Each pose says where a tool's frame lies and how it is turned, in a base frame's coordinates. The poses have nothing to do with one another.
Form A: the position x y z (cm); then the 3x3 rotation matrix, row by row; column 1 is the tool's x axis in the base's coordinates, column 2 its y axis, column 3 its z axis. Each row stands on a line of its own.
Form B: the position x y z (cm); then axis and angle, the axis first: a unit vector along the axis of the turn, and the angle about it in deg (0 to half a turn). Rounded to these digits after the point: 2 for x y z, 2 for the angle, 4 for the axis.
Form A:
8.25 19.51 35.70
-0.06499 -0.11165 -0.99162
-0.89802 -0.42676 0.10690
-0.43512 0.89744 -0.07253
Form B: 8.25 19.51 35.70 0.6344 -0.4466 -0.6310 141.46
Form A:
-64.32 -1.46 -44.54
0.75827 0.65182 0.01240
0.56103 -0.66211 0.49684
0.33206 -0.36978 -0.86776
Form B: -64.32 -1.46 -44.54 -0.9337 -0.3444 -0.0978 152.35
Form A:
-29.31 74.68 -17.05
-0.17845 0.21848 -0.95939
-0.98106 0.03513 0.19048
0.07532 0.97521 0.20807
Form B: -29.31 74.68 -17.05 0.4439 -0.5853 -0.6785 117.88
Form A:
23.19 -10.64 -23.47
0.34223 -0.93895 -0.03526
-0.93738 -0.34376 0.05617
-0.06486 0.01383 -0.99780
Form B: 23.19 -10.64 -23.47 -0.8192 0.5727 0.0306 178.52
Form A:
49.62 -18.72 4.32
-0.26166 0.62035 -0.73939
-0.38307 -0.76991 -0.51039
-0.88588 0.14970 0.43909
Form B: 49.62 -18.72 4.32 0.5455 0.1211 -0.8293 142.77
